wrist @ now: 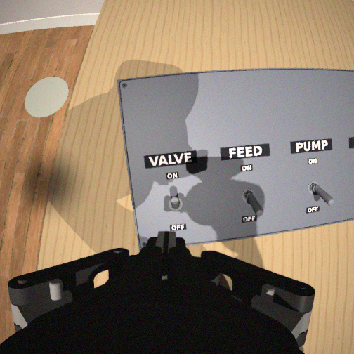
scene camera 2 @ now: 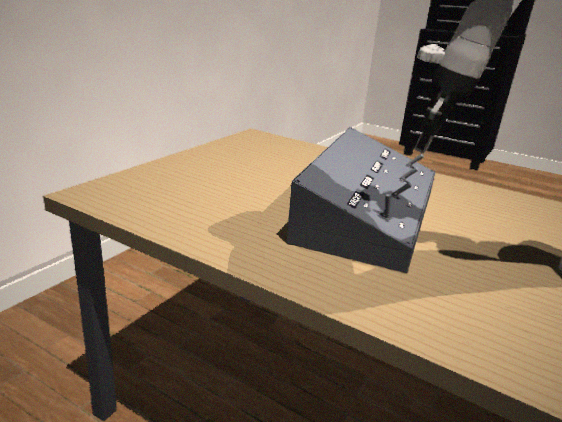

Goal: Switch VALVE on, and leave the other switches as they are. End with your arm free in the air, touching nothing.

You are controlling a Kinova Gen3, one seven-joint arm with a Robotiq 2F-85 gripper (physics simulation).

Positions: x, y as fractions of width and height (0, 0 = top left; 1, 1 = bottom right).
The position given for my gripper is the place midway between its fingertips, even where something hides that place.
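A grey sloped switch box (scene camera 2: 0.60, 0.48) is part of what I see, and the wrist view shows the box too (wrist: 0.60, 0.39). Then there is my own gripper (scene camera 2: 0.75, 0.36), which I can also find in the wrist view (wrist: 0.47, 0.69).
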